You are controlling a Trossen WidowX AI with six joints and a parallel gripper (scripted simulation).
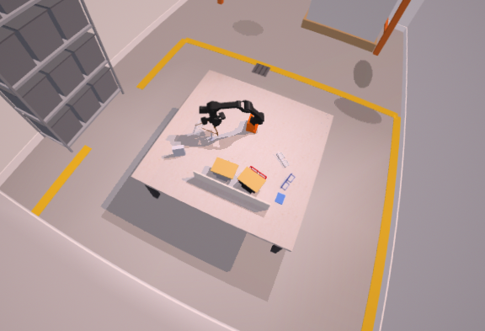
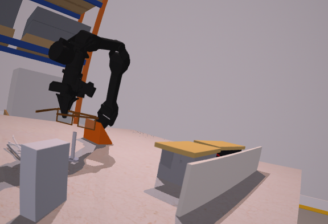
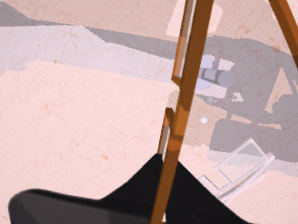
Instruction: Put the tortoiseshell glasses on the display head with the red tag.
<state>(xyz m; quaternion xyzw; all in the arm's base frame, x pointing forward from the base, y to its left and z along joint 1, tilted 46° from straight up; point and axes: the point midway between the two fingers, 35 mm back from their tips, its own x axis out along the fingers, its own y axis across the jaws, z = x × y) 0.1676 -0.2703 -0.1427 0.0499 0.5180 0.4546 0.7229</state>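
Right now the grey stand is 6 cm ahead of my gripper tip and 9 cm below it. Also, from my gripper tip: white panel (47 cm ahead, 28 cm to the left, 6 cm below); grey block (28 cm ahead, 19 cm to the right, 6 cm below); display head (31 cm ahead, 20 cm to the left, 6 cm below).
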